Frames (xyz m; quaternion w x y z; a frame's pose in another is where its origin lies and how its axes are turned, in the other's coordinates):
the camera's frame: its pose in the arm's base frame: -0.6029 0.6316 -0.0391 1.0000 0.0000 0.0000 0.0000
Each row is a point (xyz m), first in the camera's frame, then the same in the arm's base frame.
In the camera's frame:
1: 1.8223 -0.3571 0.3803
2: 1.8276 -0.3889 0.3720
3: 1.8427 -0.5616 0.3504
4: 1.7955 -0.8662 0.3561
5: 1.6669 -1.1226 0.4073
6: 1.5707 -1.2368 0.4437
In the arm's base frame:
1: 1.2194 0.2745 0.3412
2: 1.2247 0.2427 0.3329
3: 1.2398 0.0700 0.3113
4: 1.1926 -0.2346 0.3170
5: 1.0640 -0.4910 0.3682
6: 0.9678 -0.6052 0.4046

